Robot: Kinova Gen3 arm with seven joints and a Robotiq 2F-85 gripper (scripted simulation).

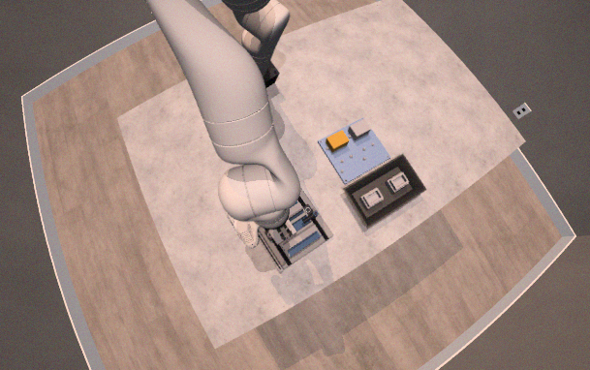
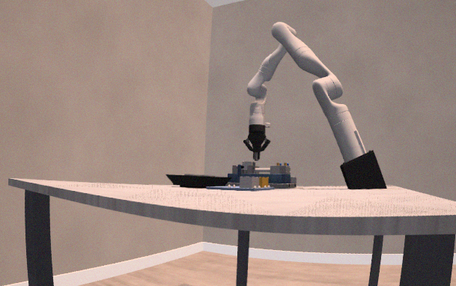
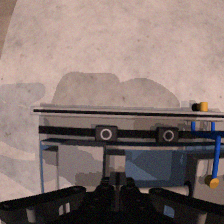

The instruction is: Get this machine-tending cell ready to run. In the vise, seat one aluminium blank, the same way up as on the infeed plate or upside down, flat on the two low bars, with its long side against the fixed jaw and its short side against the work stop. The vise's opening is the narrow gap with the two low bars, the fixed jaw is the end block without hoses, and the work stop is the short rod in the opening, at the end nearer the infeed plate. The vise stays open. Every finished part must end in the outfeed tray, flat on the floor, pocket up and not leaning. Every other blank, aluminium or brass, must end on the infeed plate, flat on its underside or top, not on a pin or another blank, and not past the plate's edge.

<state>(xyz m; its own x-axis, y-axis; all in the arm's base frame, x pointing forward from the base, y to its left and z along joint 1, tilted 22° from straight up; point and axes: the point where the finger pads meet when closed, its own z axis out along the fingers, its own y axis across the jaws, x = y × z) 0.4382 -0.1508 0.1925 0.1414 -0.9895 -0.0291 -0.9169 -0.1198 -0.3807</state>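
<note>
My hand is 40 mm short of the aluminium blank and 40 mm above it. The rest, counted from my hand: blue vise base 30 mm behind, 30 mm to the left, 100 mm below; then brass blank 160 mm behind, 280 mm to the left, 110 mm below.
</note>
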